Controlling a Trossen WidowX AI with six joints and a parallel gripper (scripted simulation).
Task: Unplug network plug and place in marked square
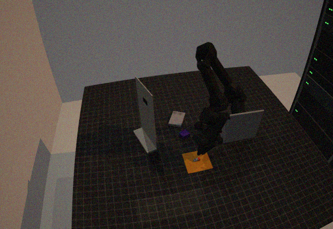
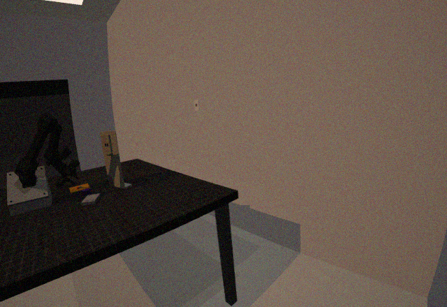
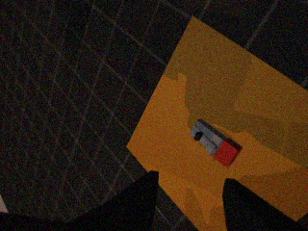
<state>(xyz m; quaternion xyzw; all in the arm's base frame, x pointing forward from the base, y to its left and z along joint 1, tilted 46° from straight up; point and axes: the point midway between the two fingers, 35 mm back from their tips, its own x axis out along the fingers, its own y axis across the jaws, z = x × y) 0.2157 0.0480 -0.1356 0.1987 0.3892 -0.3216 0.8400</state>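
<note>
The network plug is 4 cm below my gripper tip and 1 cm ahead of it. Also, from my gripper tip: upright panel (23 cm ahead, 17 cm to the right, 11 cm above); then orange marked square (4 cm below, 1 cm ahead).
</note>
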